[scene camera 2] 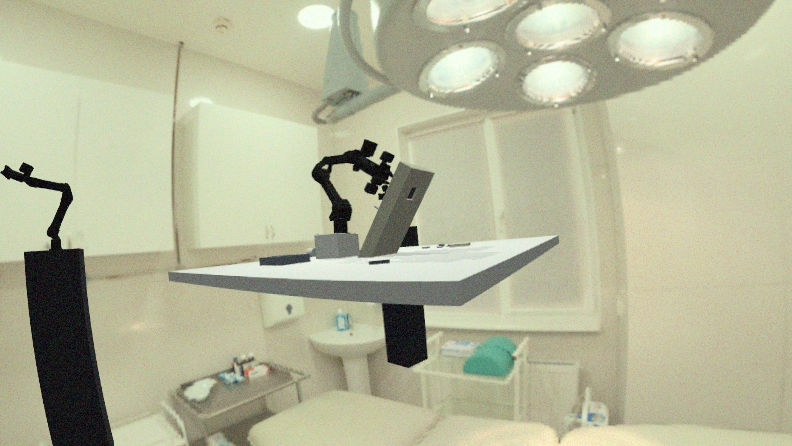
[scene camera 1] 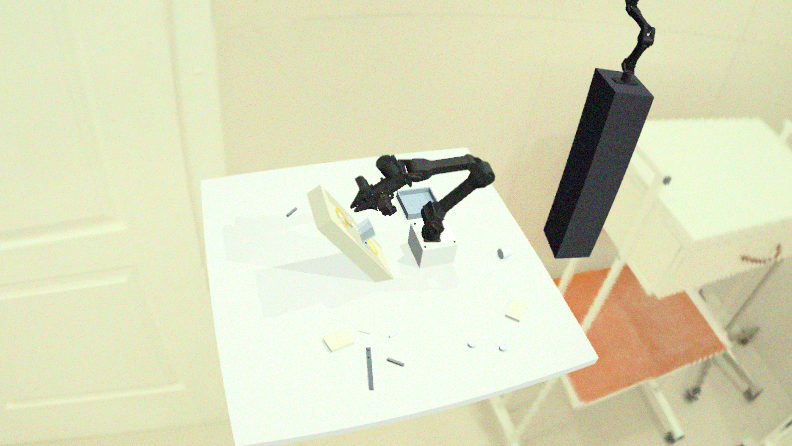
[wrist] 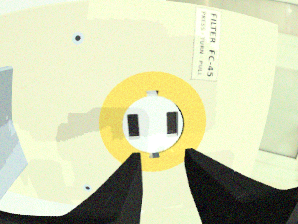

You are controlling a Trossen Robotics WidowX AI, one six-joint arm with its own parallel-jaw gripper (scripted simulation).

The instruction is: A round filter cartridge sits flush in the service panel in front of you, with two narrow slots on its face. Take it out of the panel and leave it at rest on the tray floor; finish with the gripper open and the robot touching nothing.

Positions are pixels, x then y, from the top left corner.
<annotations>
my gripper: scene camera 2; scene camera 1; wrist 162, 158
same spot on my gripper: (scene camera 1: 363, 202) = (scene camera 2: 382, 180)
same spot on cream service panel: (wrist: 76, 76) = (scene camera 1: 352, 231)
</annotations>
